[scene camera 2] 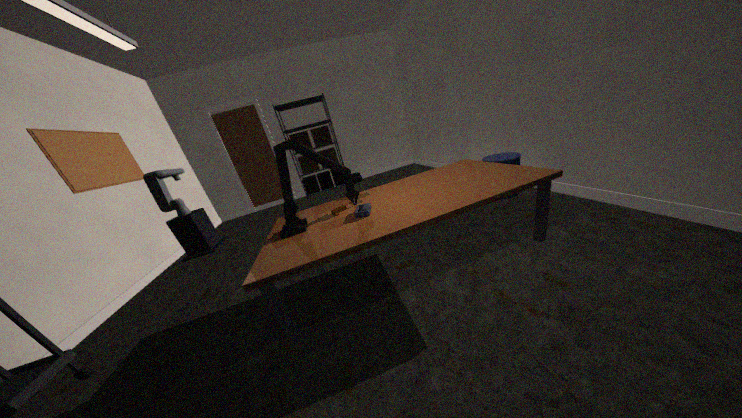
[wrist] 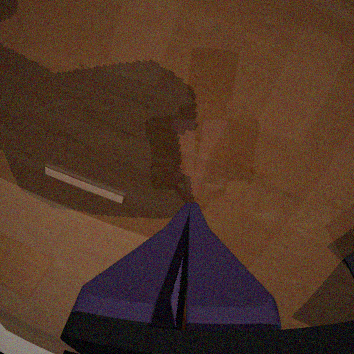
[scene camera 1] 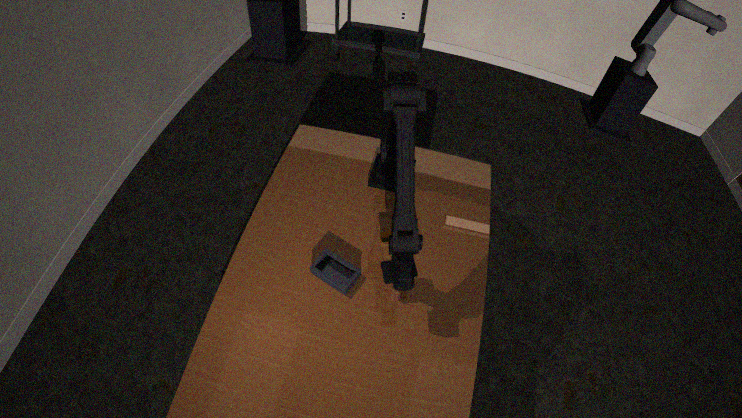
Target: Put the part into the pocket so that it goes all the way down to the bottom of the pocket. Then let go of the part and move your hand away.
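Seen in the pictures: gripper, fingertip midpoint: [scene camera 2: 355, 204] [wrist: 191, 210]; arm's base at its link origin: [scene camera 2: 294, 226] [scene camera 1: 392, 171].
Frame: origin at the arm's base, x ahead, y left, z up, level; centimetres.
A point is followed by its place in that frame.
Observation:
The orange part [scene camera 1: 384, 226] @[x 27.5, y 3.0, z 0.3 cm] [scene camera 2: 339, 210] @[x 31.2, y 6.8, z -1.5 cm] lies on the table beside the arm, between the arm's base and the pocket block; the arm partly covers it in scene camera 1. The dark blue-grey block [scene camera 1: 331, 281] @[x 50.4, y -8.6, z 0.7 cm] [scene camera 2: 362, 210] @[x 45.8, y -4.9, z -2.5 cm] stands on the table, its rectangular pocket facing up and dark inside. A corner of the block [wrist: 351, 265] @[x 44.2, y -0.8, z -1.9 cm] shows at the right edge of the wrist view. My gripper [scene camera 2: 355, 202] @[x 43.7, y 11.0, z -2.6 cm] [wrist: 191, 210] @[x 43.7, y 11.0, z -2.6 cm] points down above the table, near the block and beyond the part. Its purple fingers are shut with nothing between them. In scene camera 1 the wrist hides the fingertips.
A pale flat strip [scene camera 1: 467, 224] [wrist: 84, 184] lies near the table's side edge. The wooden table [scene camera 1: 290, 353] @[x 76.0, y -14.1, z -2.8 cm] [scene camera 2: 446, 186] @[x 106.0, y -10.0, z -2.8 cm] carries my arm's base at one end. Another arm on a dark pedestal [scene camera 1: 623, 98] [scene camera 2: 193, 232] stands off the table by the white wall.

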